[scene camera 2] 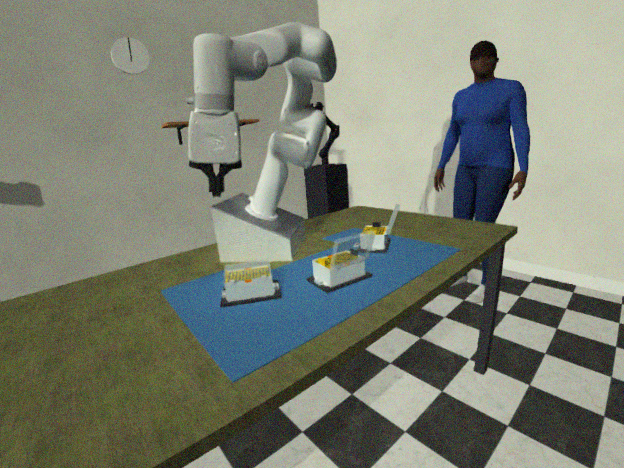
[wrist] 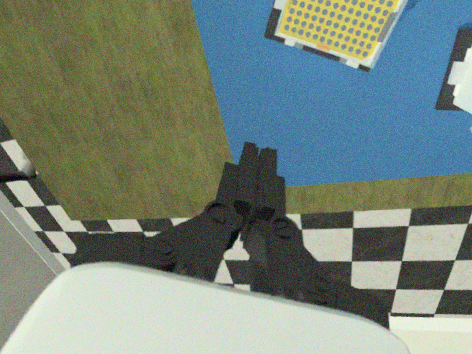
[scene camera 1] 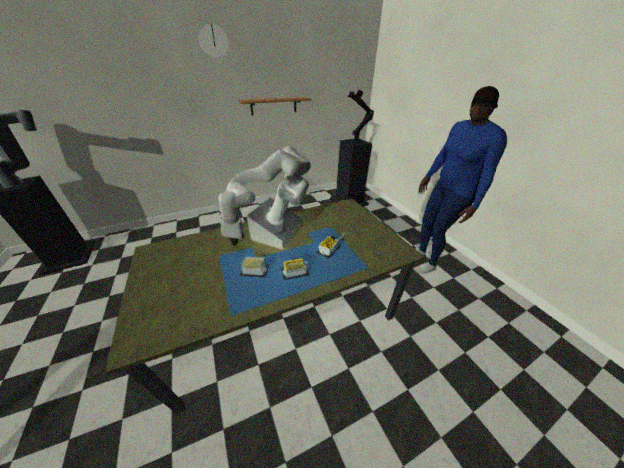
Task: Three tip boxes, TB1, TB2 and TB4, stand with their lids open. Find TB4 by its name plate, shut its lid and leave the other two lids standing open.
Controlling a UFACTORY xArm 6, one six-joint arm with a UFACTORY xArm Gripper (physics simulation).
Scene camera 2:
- clear lid: 255, 269
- tip box: 326, 279
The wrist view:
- gripper: 252, 166
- blue mat: 330, 123
